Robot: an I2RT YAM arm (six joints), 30 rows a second.
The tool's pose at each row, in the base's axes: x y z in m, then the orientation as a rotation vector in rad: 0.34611, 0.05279, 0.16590, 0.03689, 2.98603, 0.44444; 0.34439, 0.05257, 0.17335, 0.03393, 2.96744, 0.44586; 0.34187, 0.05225, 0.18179, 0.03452, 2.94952, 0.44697; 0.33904, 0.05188, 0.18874, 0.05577, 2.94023, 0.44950; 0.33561, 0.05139, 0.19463, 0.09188, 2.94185, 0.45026; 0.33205, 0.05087, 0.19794, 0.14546, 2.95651, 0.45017; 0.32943, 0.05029, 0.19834, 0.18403, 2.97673, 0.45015; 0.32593, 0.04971, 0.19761, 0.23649, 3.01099, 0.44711; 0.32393, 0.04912, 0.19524, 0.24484, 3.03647, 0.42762
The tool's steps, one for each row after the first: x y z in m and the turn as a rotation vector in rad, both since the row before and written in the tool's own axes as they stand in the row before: 0.00082, 0.00195, -0.00735, -0.00308, -0.01773, -0.00431; 0.00134, 0.00217, -0.00844, -0.00267, -0.01743, -0.00191; 0.00172, 0.00171, -0.00711, -0.00157, -0.01054, 0.01303; 0.00242, 0.00126, -0.00627, 0.00172, -0.00110, 0.02420; 0.00296, 0.00038, -0.00387, 0.00494, 0.01092, 0.03722; 0.00246, -0.00062, -0.00096, 0.00492, 0.01789, 0.02764; 0.00344, -0.00112, 0.00003, 0.00962, 0.03118, 0.03762; 0.00202, -0.00154, 0.00187, 0.01687, 0.02100, 0.00678
